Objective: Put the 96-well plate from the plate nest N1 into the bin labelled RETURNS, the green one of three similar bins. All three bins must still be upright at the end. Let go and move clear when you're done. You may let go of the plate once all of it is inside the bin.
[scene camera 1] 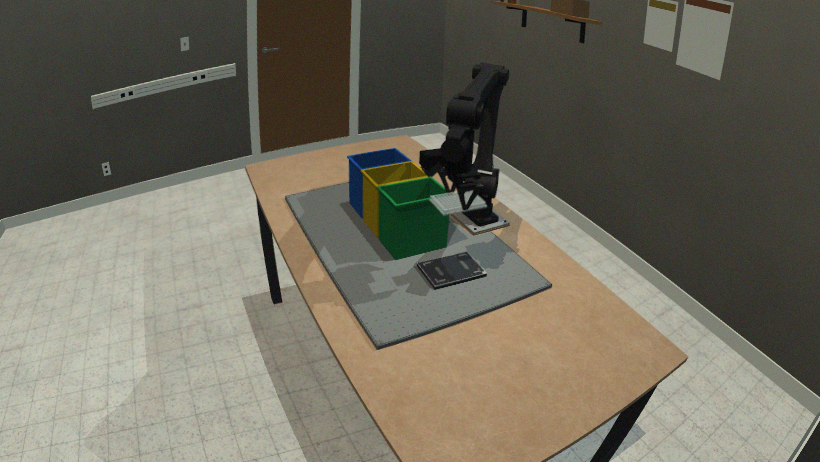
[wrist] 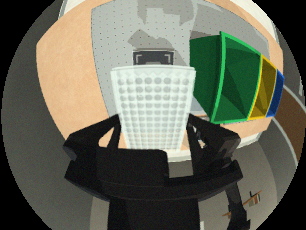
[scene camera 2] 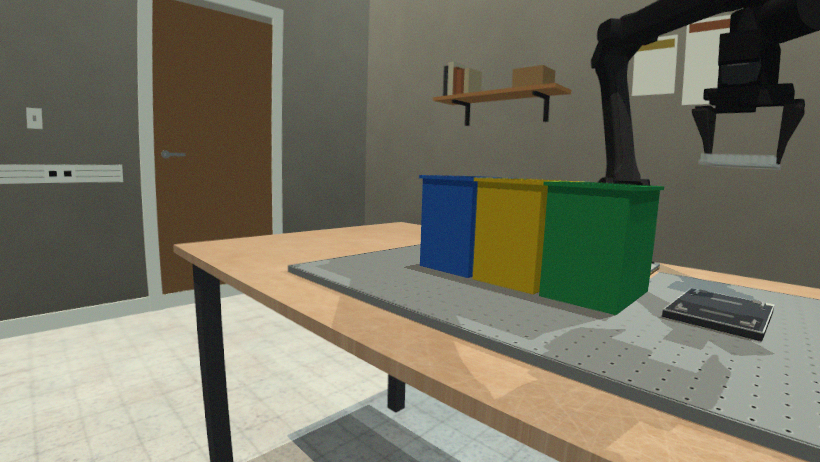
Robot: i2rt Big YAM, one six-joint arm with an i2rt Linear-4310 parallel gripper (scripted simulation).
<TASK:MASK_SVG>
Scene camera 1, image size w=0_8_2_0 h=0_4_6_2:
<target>white 96-well plate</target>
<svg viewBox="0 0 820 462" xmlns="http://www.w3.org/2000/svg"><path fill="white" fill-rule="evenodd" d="M473 191L465 192L464 196L466 204ZM429 198L429 201L443 216L487 208L486 202L478 195L469 209L463 210L457 191L433 195Z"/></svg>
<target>green bin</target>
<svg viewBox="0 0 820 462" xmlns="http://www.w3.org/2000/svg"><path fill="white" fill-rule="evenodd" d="M433 177L377 186L379 190L379 241L395 260L447 247L449 215L443 216L429 201L430 196L447 192L445 187Z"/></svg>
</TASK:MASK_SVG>
